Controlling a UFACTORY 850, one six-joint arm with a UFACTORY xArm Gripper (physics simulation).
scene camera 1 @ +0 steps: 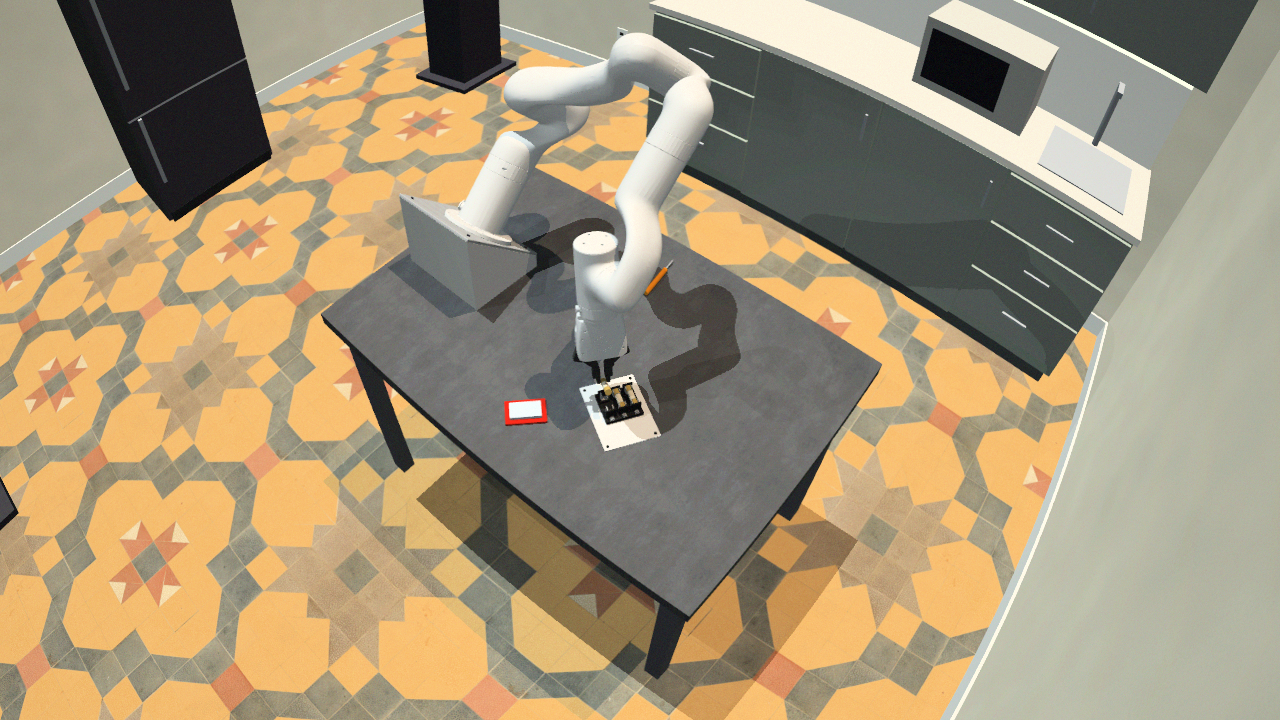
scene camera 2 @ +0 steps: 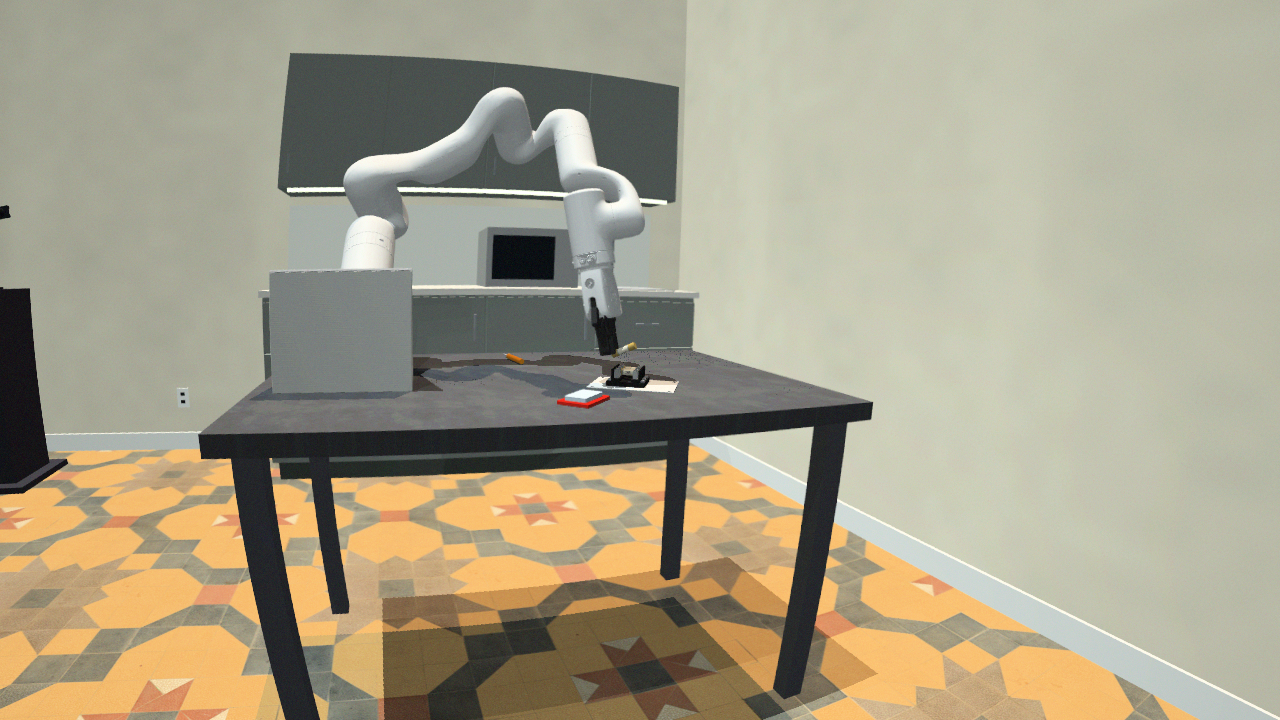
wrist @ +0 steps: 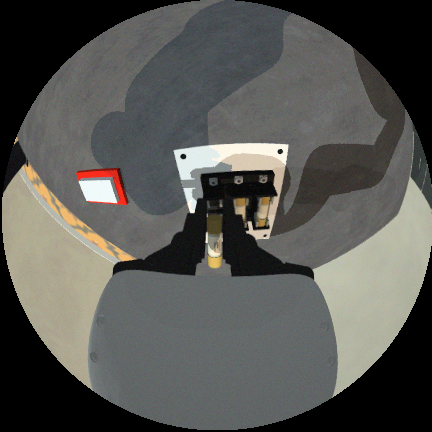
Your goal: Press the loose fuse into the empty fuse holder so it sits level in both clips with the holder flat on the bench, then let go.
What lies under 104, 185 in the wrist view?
A red-framed white card.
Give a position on a fuse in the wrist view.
213, 222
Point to a red-framed white card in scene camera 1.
At 520, 412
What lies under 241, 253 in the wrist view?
My gripper.
